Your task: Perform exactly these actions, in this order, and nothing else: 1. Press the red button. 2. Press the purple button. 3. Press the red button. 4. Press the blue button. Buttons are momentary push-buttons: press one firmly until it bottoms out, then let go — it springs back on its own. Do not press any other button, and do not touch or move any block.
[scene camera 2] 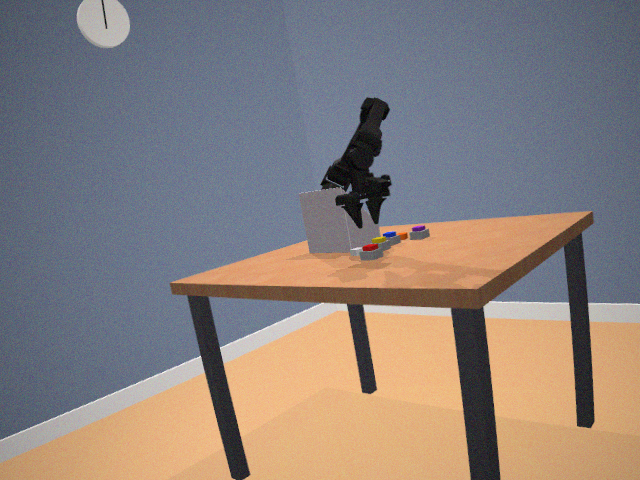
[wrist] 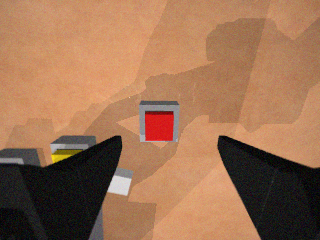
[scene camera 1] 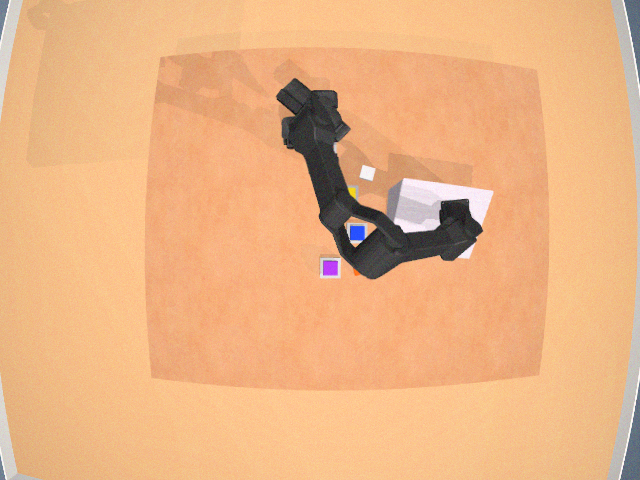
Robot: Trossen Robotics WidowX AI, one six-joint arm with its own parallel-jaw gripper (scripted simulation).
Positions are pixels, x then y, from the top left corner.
Labels:
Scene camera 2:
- gripper: 368, 226
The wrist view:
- gripper: 169, 141
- red button: 158, 125

